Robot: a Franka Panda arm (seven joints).
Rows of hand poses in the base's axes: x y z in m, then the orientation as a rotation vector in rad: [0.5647 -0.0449 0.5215 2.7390 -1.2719 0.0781]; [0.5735 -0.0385 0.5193 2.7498 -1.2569 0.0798]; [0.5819 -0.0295 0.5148 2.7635 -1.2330 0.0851]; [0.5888 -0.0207 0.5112 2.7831 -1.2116 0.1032]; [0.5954 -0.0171 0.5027 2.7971 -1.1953 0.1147]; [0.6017 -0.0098 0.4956 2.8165 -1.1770 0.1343]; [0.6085 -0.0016 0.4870 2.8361 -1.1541 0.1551]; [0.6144 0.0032 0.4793 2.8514 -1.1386 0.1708]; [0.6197 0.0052 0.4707 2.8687 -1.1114 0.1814]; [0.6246 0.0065 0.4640 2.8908 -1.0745 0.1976]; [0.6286 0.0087 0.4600 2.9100 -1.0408 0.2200]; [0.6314 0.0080 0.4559 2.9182 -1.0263 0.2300]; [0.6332 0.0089 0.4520 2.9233 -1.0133 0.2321]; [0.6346 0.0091 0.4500 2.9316 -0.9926 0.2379]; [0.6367 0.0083 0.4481 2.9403 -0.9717 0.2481]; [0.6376 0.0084 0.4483 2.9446 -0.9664 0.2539]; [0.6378 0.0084 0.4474 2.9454 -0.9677 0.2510]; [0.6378 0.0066 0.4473 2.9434 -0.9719 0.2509]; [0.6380 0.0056 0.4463 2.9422 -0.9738 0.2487]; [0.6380 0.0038 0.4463 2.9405 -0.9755 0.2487]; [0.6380 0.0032 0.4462 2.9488 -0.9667 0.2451]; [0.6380 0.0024 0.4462 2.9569 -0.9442 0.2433]
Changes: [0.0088 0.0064 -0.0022 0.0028 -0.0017 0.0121]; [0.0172 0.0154 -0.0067 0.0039 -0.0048 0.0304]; [0.0241 0.0242 -0.0103 0.0079 -0.0184 0.0495]; [0.0307 0.0278 -0.0188 0.0110 -0.0270 0.0636]; [0.0370 0.0351 -0.0259 0.0161 -0.0422 0.0806]; [0.0438 0.0433 -0.0345 0.0199 -0.0574 0.1003]; [0.0497 0.0481 -0.0422 0.0240 -0.0694 0.1142]; [0.0550 0.0501 -0.0508 0.0273 -0.0769 0.1353]; [0.0599 0.0514 -0.0575 0.0307 -0.0880 0.1635]; [0.0639 0.0536 -0.0615 0.0318 -0.1026 0.1892]; [0.0667 0.0529 -0.0656 0.0324 -0.1091 0.2002]; [0.0685 0.0538 -0.0695 0.0324 -0.1100 0.2093]; [0.0699 0.0540 -0.0715 0.0322 -0.1131 0.2238]; [0.0720 0.0532 -0.0734 0.0316 -0.1191 0.2388]; [0.0729 0.0533 -0.0732 0.0327 -0.1233 0.2432]; [0.0731 0.0533 -0.0741 0.0343 -0.1220 0.2425]; [0.0731 0.0515 -0.0742 0.0338 -0.1219 0.2395]; [0.0733 0.0505 -0.0752 0.0338 -0.1204 0.2380]; [0.0733 0.0487 -0.0752 0.0328 -0.1201 0.2366]; [0.0733 0.0481 -0.0753 0.0382 -0.1194 0.2436]; [0.0733 0.0473 -0.0753 0.0392 -0.1176 0.2589]
